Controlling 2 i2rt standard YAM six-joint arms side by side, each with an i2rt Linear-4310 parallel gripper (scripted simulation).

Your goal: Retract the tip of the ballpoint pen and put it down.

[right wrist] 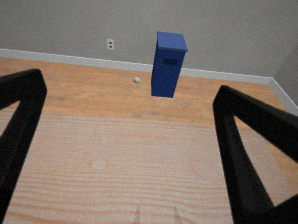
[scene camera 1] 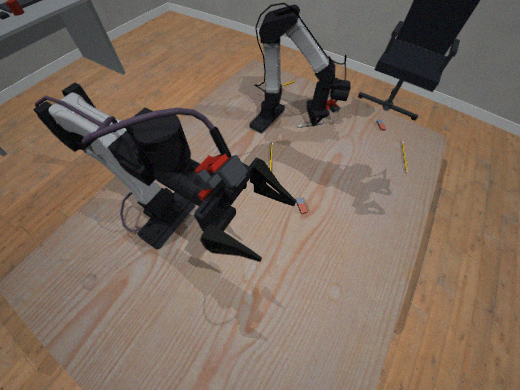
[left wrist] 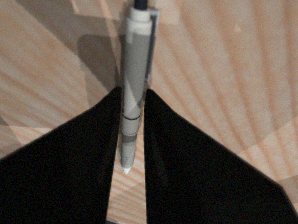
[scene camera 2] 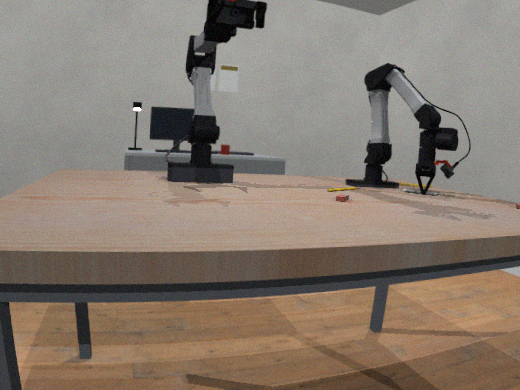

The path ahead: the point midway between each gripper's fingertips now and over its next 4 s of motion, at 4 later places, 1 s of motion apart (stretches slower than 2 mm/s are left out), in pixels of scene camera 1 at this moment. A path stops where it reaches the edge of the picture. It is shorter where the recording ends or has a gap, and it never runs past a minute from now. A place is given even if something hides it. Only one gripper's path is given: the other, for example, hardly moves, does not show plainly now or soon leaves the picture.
My right gripper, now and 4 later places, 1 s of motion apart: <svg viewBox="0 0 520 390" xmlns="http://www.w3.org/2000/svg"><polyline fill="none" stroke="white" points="279,229 323,209 324,182 318,174 320,175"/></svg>
